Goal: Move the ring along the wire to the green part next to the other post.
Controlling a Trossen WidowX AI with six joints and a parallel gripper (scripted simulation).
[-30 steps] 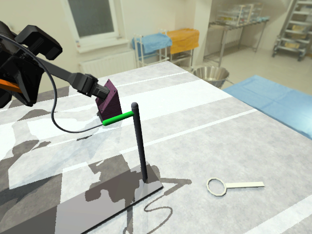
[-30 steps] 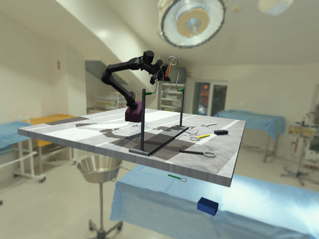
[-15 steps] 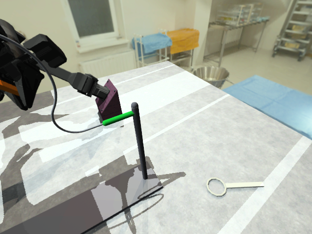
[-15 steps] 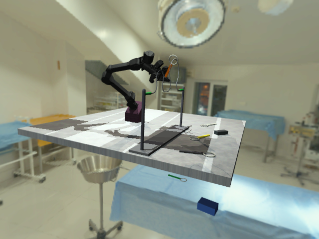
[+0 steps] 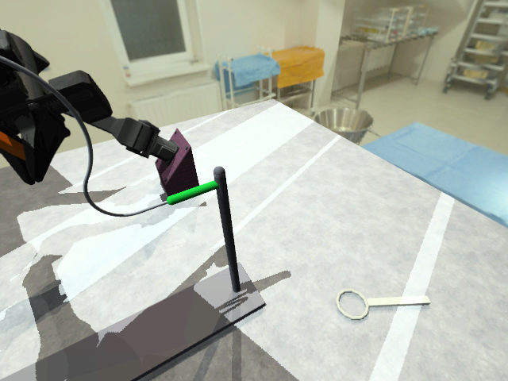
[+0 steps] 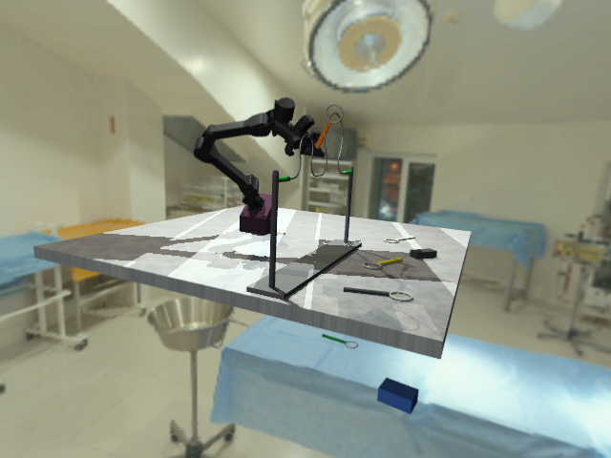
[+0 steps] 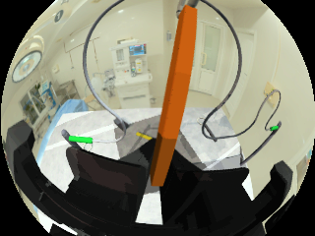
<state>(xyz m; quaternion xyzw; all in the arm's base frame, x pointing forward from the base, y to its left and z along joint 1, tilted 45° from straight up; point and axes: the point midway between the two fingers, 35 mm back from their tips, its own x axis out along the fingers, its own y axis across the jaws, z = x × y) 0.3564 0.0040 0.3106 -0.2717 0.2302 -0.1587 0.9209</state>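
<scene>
My gripper tip is 10 cm below the ring with orange handle, 2 cm to the left of it and 1 cm short of it. Round my gripper tip: black block (34 cm ahead, 33 cm below, 18 cm to the left).
</scene>
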